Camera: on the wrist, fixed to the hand. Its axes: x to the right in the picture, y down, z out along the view.
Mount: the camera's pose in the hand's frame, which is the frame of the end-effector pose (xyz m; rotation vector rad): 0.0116 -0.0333 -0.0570 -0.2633 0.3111 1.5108
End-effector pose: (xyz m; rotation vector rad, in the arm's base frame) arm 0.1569 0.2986 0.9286 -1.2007 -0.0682 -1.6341
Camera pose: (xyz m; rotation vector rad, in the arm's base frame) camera 0.0952 0.2727 0.9252 -0.7392 1.0290 -0.4303
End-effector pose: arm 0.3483 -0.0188 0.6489 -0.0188 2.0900 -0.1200
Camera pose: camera 0.2920 -0.0482 0.6702 1.4319 1.8744 1.0983
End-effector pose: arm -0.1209 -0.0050 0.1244 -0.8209 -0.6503 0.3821
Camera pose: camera -0.0721 -0.0510 0.1257 -1.4970 0.3513 1.5034
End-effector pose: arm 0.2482 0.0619 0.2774 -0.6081 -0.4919 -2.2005
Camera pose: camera 0.2008 0.0458 0.2329 -0.4749 0.3840 -0.8464
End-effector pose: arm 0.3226 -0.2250 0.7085 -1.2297 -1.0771 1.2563
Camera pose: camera 0.3826 -0.2144 0.7365 -2.5024 0.1262 1.8586
